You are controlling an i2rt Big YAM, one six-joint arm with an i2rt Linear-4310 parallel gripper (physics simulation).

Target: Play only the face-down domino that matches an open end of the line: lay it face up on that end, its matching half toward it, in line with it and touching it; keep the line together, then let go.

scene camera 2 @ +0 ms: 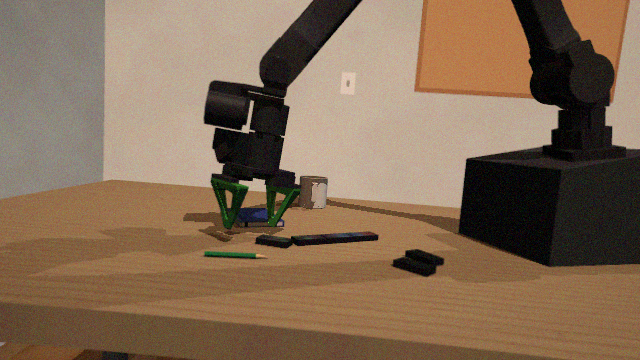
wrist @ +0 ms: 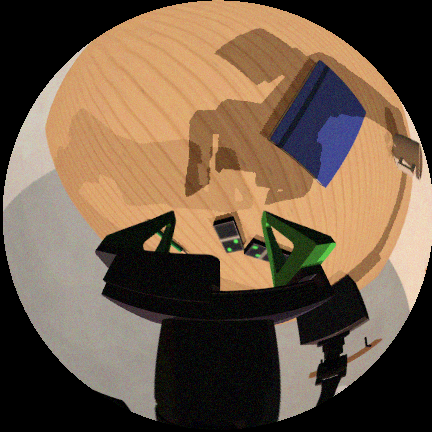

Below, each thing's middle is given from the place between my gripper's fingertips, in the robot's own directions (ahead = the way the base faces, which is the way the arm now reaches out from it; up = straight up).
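A whitish mug [scene camera 2: 313,194] stands 370 mm to the right of my gripper, 50 mm behind it and 20 mm above it. Then there is the black domino [wrist: 226,229]: my gripper is 40 mm past it, 10 mm to the right of it and 20 mm above it.
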